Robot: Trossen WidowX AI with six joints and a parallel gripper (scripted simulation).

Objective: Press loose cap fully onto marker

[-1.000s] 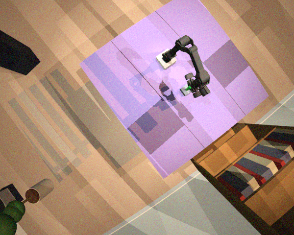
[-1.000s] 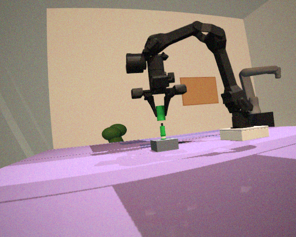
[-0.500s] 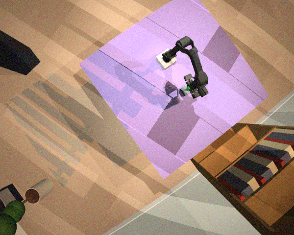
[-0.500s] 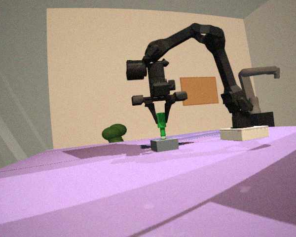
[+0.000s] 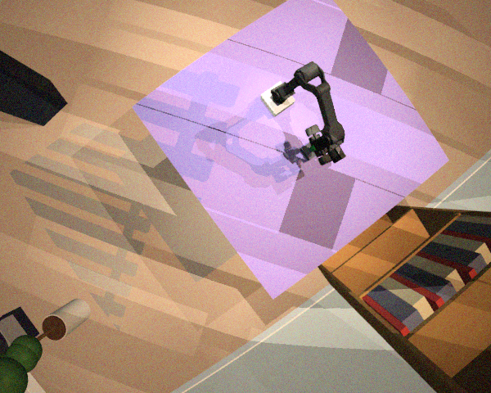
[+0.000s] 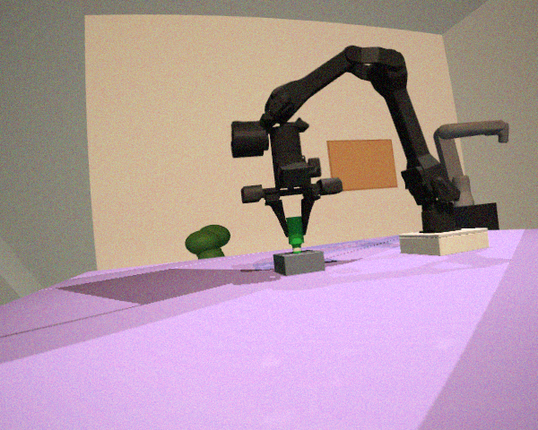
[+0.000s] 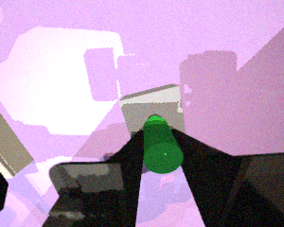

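The green marker is right at my gripper tip. From my gripper tip the other things lie so: green cap 1 cm above; then grey holder block 5 cm below.
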